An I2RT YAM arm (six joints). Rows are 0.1 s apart.
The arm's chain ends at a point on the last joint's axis. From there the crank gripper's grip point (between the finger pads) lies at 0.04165 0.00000 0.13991 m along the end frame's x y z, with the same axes.
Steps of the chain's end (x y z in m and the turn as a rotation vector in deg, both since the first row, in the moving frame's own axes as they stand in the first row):
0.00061 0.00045 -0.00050 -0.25 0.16 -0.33
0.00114 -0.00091 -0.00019 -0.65 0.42 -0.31
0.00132 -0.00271 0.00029 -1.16 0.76 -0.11
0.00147 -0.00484 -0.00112 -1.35 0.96 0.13
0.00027 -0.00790 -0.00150 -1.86 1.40 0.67
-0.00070 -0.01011 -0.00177 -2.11 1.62 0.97
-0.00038 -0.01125 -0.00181 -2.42 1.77 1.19
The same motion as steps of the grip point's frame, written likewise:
0.00100 0.00082 -0.00062 -0.25 0.16 -0.33
0.00217 0.00045 -0.00051 -0.65 0.42 -0.31
0.00317 0.00003 -0.00030 -1.16 0.76 -0.11
0.00380 -0.00145 -0.00188 -1.35 0.96 0.13
0.00365 -0.00287 -0.00264 -1.86 1.40 0.67
0.00319 -0.00424 -0.00311 -2.11 1.62 0.97
0.00385 -0.00446 -0.00331 -2.42 1.77 1.19

